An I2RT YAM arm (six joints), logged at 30 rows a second.
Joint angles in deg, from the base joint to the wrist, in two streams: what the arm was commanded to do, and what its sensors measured. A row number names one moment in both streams.
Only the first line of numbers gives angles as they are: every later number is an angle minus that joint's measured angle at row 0.
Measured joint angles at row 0:
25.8, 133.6, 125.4, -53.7, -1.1, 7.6
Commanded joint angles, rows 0 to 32:
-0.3, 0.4, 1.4, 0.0, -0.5, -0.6
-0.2, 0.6, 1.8, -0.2, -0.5, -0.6
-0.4, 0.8, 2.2, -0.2, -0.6, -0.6
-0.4, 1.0, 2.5, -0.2, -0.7, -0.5
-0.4, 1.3, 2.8, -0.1, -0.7, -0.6
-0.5, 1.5, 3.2, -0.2, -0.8, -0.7
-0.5, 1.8, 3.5, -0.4, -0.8, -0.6
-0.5, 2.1, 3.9, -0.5, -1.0, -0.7
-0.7, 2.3, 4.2, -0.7, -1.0, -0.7
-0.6, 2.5, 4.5, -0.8, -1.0, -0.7
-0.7, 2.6, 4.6, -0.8, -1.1, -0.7
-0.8, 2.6, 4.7, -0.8, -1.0, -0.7
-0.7, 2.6, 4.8, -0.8, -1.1, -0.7
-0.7, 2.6, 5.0, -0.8, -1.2, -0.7
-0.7, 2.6, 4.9, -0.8, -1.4, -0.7
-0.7, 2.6, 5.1, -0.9, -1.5, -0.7
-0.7, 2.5, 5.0, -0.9, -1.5, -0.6
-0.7, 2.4, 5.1, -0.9, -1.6, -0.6
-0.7, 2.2, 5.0, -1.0, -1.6, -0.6
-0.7, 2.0, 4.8, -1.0, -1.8, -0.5
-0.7, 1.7, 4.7, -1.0, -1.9, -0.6
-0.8, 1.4, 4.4, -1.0, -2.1, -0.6
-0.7, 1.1, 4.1, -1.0, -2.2, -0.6
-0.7, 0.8, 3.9, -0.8, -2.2, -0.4
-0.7, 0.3, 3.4, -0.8, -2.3, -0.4
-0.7, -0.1, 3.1, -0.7, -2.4, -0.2
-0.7, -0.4, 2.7, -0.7, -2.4, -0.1
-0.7, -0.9, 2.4, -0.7, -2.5, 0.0
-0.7, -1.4, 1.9, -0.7, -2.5, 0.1
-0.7, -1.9, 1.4, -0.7, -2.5, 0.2
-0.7, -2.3, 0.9, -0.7, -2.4, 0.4
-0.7, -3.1, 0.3, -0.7, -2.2, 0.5
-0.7, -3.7, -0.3, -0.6, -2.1, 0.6
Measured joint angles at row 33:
-0.7, -2.2, 0.4, -1.0, -2.1, 0.0
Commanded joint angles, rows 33 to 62:
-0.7, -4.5, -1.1, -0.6, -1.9, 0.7
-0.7, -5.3, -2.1, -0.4, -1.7, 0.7
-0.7, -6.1, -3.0, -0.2, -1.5, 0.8
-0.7, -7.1, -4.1, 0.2, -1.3, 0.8
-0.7, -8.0, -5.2, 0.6, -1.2, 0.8
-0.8, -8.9, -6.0, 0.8, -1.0, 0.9
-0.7, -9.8, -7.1, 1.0, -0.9, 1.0
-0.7, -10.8, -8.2, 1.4, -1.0, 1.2
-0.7, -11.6, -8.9, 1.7, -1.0, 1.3
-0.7, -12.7, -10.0, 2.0, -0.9, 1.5
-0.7, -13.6, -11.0, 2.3, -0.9, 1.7
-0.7, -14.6, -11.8, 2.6, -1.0, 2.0
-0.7, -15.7, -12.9, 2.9, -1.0, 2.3
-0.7, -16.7, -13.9, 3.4, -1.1, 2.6
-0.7, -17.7, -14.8, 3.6, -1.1, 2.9
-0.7, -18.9, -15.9, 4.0, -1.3, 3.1
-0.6, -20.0, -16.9, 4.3, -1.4, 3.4
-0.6, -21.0, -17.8, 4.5, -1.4, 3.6
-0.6, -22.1, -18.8, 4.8, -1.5, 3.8
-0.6, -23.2, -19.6, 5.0, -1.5, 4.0
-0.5, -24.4, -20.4, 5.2, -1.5, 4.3
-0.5, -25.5, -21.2, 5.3, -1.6, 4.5
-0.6, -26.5, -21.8, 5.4, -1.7, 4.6
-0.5, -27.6, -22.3, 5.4, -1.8, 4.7
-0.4, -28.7, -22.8, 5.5, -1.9, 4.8
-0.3, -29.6, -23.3, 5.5, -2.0, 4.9
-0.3, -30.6, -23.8, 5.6, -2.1, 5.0
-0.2, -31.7, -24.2, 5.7, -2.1, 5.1
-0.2, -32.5, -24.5, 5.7, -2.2, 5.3
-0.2, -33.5, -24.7, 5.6, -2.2, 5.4
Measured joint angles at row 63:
-0.3, -31.7, -24.3, 3.7, -1.9, 4.5
